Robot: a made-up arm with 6 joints. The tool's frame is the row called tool. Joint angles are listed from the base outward.
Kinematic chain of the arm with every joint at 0, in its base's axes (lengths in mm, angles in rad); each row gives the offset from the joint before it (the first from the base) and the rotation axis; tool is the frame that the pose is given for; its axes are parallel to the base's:
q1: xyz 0 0 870 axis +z
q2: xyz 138 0 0 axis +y
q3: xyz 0 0 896 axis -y
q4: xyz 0 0 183 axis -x
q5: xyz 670 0 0 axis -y
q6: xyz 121 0 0 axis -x
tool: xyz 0 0 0
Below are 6 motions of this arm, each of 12 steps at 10 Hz.
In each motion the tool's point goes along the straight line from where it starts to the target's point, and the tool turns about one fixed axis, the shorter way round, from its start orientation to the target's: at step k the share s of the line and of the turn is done. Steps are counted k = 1, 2, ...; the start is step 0. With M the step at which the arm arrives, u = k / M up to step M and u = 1 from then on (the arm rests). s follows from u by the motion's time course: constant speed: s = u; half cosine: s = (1 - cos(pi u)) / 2; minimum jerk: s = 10 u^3 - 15 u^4 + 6 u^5.
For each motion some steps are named. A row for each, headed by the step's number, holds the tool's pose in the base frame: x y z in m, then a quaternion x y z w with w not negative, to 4 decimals.
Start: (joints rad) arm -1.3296 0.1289 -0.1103 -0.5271 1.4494 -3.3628
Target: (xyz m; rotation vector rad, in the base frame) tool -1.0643 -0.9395 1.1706 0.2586 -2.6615 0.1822
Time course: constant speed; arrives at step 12
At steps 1, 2, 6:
1: 0.0735 -0.9694 1.8163 0.4982 -0.6316 0.5728 0.1574
2: -0.0300 -0.9667 1.7576 0.4700 -0.6806 0.5362 0.1684
6: -0.4437 -0.9558 1.5228 0.3369 -0.8429 0.3667 0.2040

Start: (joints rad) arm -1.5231 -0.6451 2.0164 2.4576 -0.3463 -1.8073
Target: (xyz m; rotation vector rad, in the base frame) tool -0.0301 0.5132 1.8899 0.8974 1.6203 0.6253
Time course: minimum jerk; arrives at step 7
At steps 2, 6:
2: -0.0753 1.0943 1.7766 0.5692 0.7240 0.3320 0.2040
6: -0.0313 0.5290 1.8868 0.3867 0.6898 0.2677 0.5505

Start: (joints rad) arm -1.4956 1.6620 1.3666 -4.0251 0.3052 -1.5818
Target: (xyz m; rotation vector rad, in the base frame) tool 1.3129 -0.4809 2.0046 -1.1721 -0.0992 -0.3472
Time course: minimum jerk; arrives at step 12
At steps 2, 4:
2: 0.2061 -1.7734 0.7586 -0.1125 0.3325 -0.4748 0.8071
4: 0.4062 -1.5397 0.9839 -0.2015 0.2703 -0.4306 0.8372

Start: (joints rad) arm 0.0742 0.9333 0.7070 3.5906 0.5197 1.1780
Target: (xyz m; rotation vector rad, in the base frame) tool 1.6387 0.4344 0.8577 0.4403 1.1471 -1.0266
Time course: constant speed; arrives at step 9
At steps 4, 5, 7, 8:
4: 1.6392 0.2462 1.1340 0.4528 0.3506 -0.3798 0.7265
5: 1.6391 0.2839 1.0787 0.4045 0.3867 -0.3992 0.7263
7: 1.6389 0.3591 0.9682 0.3034 0.4541 -0.4332 0.7170
8: 1.6388 0.3968 0.9130 0.2509 0.4851 -0.4476 0.7081

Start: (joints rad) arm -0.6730 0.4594 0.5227 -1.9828 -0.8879 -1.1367
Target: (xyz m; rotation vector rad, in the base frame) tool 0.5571 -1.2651 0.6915 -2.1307 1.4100 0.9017
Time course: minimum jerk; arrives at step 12
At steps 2, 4, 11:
2: 1.0265 -0.7413 1.8961 0.9814 0.0505 0.1679 0.0777
4: 0.9416 -0.8360 1.6783 0.9949 -0.0606 0.0771 0.0226
11: 0.5596 -1.2623 0.6979 -0.7710 0.5060 0.3228 0.2131

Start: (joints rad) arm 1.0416 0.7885 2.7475 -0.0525 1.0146 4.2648
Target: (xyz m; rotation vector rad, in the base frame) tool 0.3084 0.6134 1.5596 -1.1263 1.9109 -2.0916
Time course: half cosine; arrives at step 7
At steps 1, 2, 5, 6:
1: 0.1307 0.2176 2.0474 -0.3347 0.4227 -0.7492 0.3847
2: 0.1567 0.2754 1.9762 -0.3433 0.4576 -0.7474 0.3380
5: 0.2732 0.5350 1.6562 -0.3669 0.5930 -0.7073 0.1158
6: 0.2991 0.5928 1.5850 -0.3687 0.6178 -0.6915 0.0647

